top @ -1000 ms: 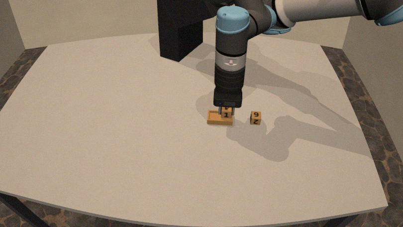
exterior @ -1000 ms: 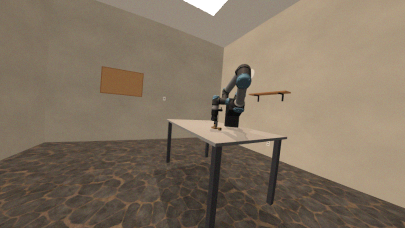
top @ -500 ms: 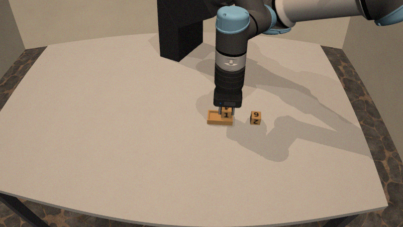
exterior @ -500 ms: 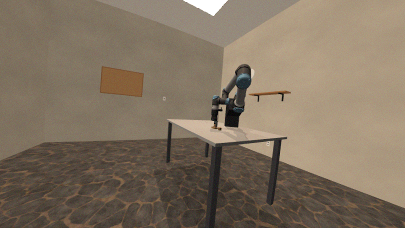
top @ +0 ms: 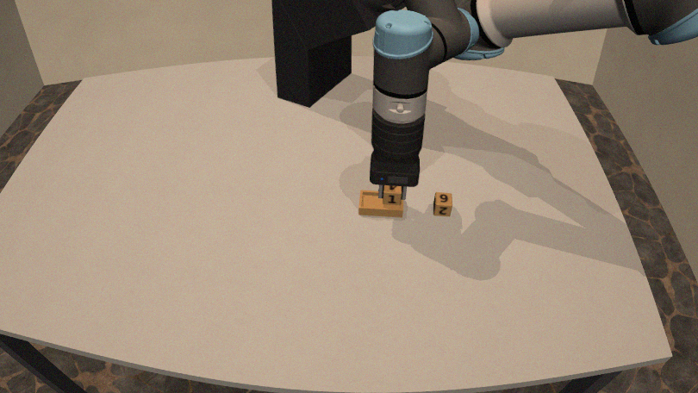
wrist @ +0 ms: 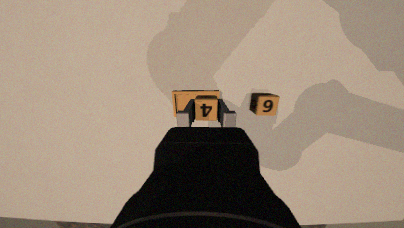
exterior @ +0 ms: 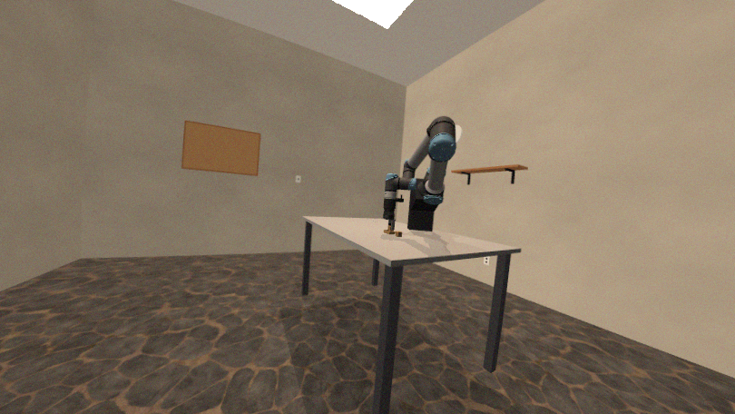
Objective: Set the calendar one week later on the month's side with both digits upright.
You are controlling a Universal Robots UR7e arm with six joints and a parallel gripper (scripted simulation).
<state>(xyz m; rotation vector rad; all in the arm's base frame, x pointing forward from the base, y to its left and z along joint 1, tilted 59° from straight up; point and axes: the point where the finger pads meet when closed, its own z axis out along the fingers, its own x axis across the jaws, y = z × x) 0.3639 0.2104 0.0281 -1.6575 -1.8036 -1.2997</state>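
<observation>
The orange tray lies 20 mm to the right of my hand and 40 mm below it. The rest, counted from my hand: cube (20 mm behind, 90 mm to the left, 30 mm below).
</observation>
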